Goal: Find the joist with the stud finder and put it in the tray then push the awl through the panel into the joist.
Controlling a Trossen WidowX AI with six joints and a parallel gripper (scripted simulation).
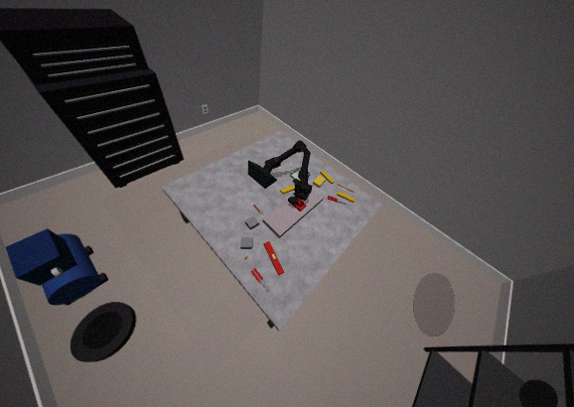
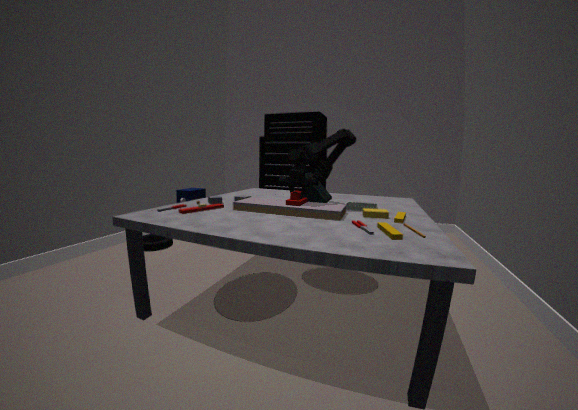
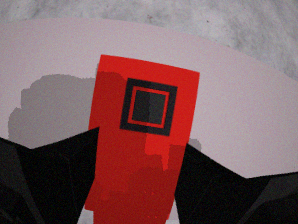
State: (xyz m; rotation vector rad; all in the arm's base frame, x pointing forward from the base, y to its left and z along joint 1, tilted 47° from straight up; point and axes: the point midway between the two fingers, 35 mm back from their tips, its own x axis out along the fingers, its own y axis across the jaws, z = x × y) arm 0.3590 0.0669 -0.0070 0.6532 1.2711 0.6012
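My gripper tip is 280 mm to the right of the pale green tray, 240 mm past it and 50 mm above it. Also, from my gripper tip: red level 420 mm to the right, 180 mm ahead, 50 mm below; then awl 260 mm to the right, 150 mm behind, 60 mm below; then stud finder 20 mm above, 10 mm ahead.
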